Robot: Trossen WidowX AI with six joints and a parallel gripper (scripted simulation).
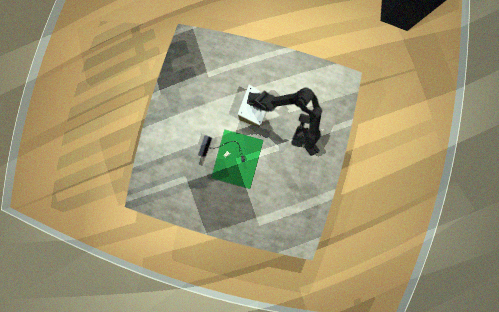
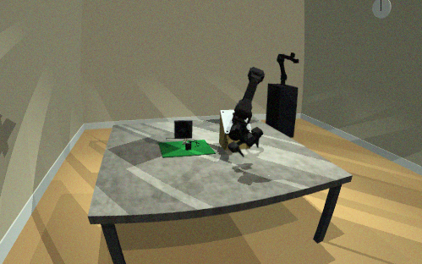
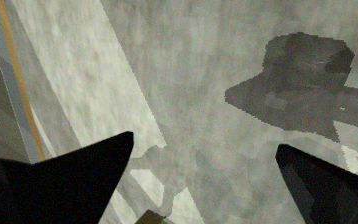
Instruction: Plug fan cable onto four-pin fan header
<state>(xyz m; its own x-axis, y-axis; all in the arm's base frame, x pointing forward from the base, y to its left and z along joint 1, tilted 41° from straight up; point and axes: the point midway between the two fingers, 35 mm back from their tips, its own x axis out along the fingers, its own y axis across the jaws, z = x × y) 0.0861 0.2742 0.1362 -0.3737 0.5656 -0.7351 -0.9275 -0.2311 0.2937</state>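
Right now my gripper tip is 28 cm to the left of the dark plug, 26 cm short of it and 4 cm above it. The rest, counted from my gripper tip: white four-pin header 38 cm to the right, 26 cm ahead, 6 cm below; then green board 31 cm to the right, 27 cm ahead, 8 cm below; then dark fan 50 cm to the right, 24 cm ahead.
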